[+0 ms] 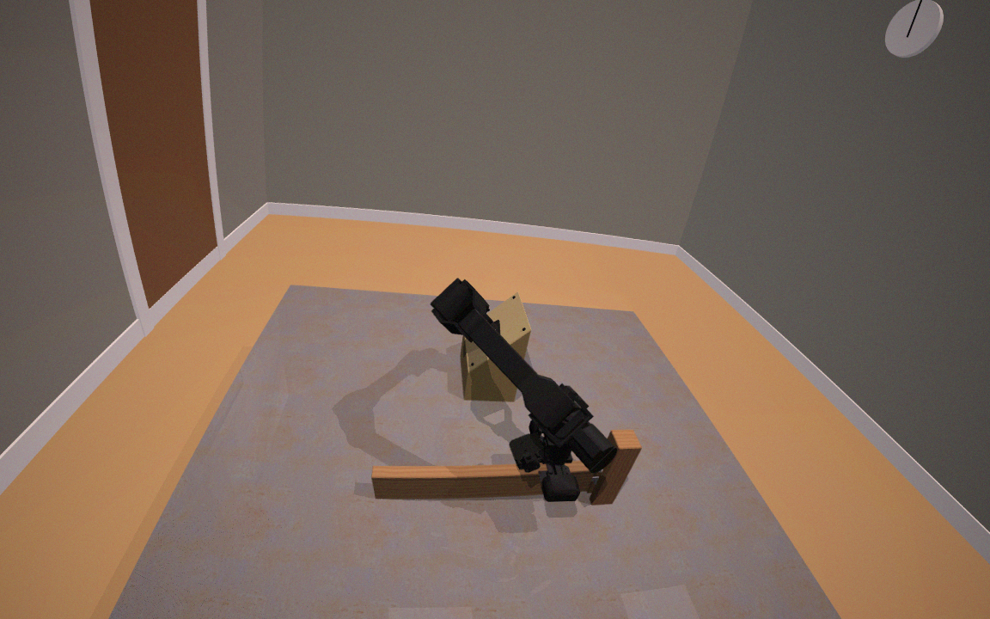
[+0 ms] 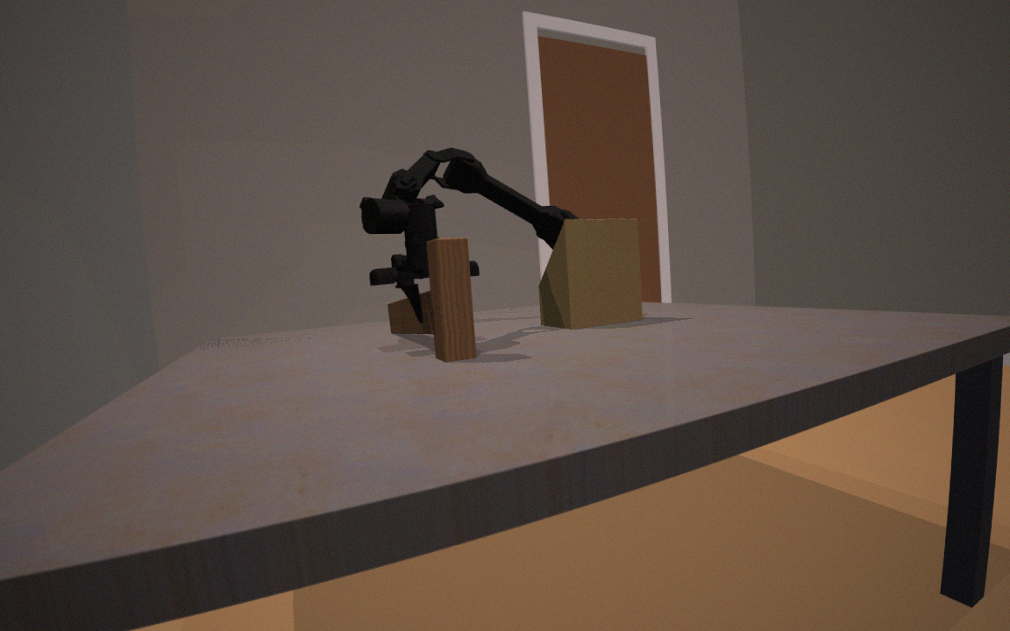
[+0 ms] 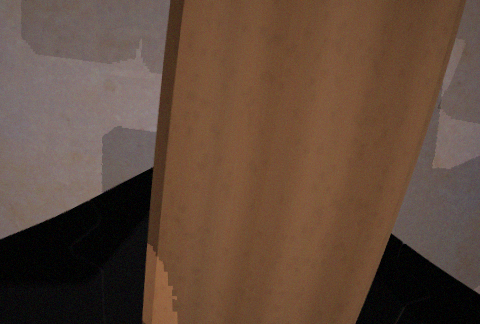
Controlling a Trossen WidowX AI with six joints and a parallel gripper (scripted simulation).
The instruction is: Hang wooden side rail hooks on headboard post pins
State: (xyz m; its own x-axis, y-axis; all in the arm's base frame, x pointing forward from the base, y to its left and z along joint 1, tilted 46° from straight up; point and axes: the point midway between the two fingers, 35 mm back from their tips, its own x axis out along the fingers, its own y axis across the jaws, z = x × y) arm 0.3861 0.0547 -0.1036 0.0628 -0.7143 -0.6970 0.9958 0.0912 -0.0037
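Now: gripper tip 140 mm to the right of the headboard post, 40 mm below it and 10 mm past it.
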